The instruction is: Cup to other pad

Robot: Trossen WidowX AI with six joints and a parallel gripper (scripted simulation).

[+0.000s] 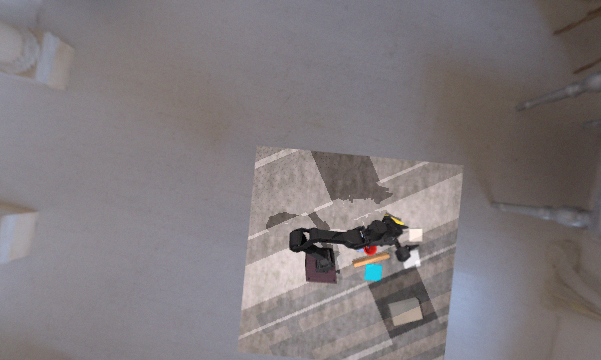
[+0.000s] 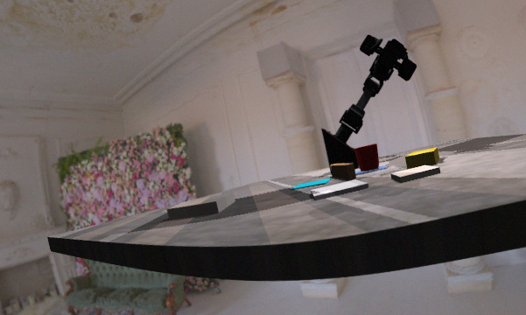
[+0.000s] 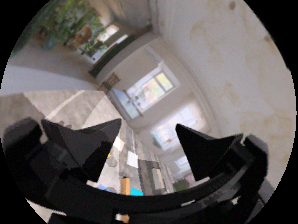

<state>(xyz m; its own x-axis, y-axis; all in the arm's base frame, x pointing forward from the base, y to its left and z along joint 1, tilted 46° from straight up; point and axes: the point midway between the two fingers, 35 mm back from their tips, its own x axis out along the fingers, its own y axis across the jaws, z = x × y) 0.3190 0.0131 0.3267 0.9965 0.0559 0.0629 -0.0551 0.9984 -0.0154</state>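
Now: the red cup 7 cm behind my gripper tip, 16 cm to the right of it and 29 cm below it. The rest, counted from my gripper tip: yellow block (8 cm ahead, 2 cm to the right, 31 cm below); then brown block (5 cm behind, 25 cm to the right, 32 cm below); then blue pad (7 cm behind, 16 cm to the right, 34 cm below).
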